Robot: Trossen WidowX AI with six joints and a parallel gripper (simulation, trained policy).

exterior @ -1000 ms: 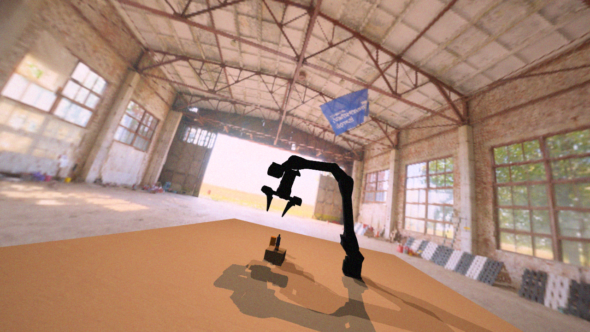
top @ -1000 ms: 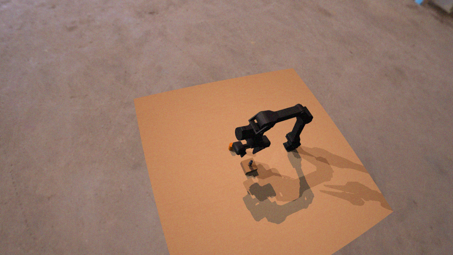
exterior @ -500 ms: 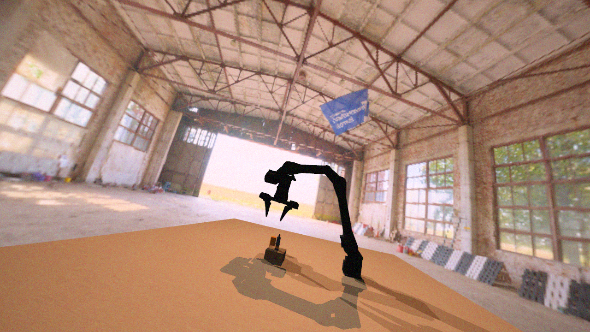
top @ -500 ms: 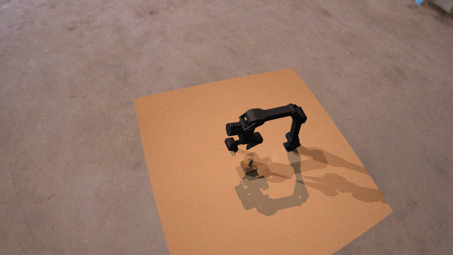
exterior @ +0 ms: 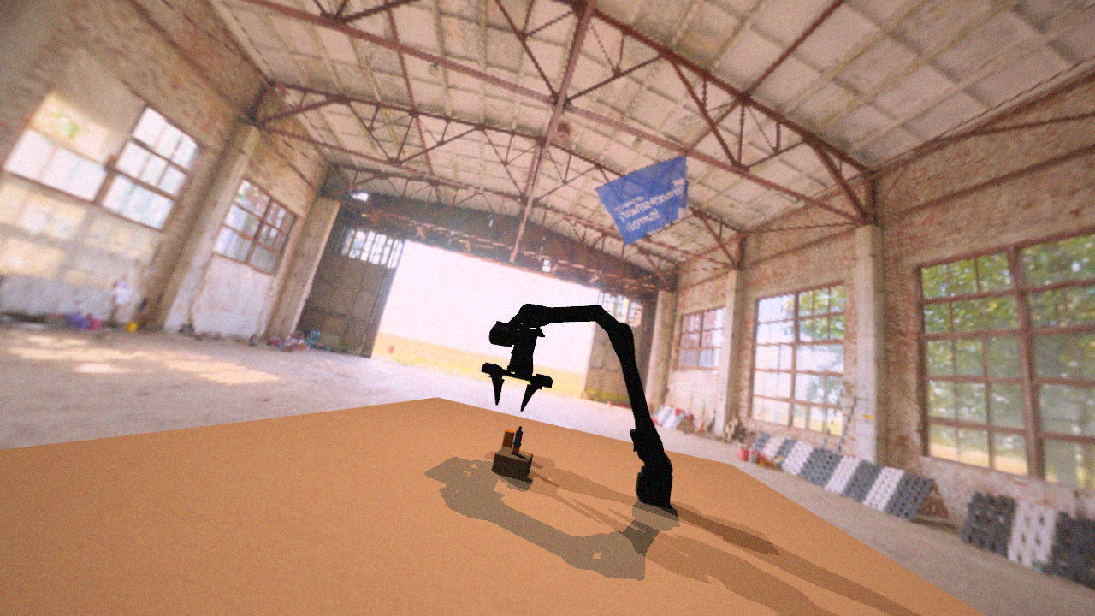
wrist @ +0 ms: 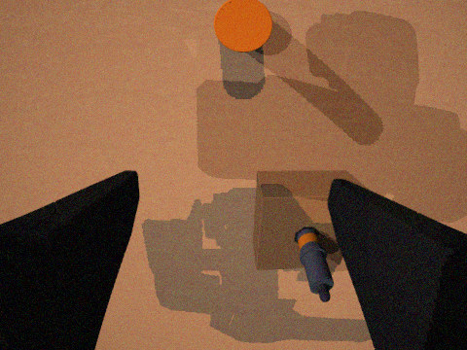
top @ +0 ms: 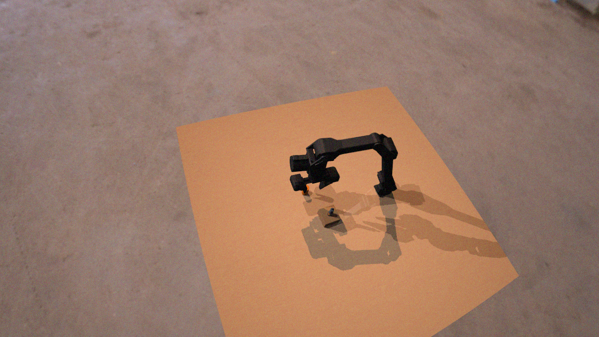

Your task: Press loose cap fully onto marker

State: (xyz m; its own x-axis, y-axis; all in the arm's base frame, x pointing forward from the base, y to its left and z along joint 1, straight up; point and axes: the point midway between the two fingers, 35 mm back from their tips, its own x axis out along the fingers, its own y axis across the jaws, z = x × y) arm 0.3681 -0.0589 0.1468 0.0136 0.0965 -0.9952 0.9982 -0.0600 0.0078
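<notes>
The orange cap is 1 cm behind my gripper tip, 5 cm to the right of it and 9 cm below it. From my gripper tip the other things lie so: brown holder block (6 cm behind, 10 cm to the left, 10 cm below).
</notes>
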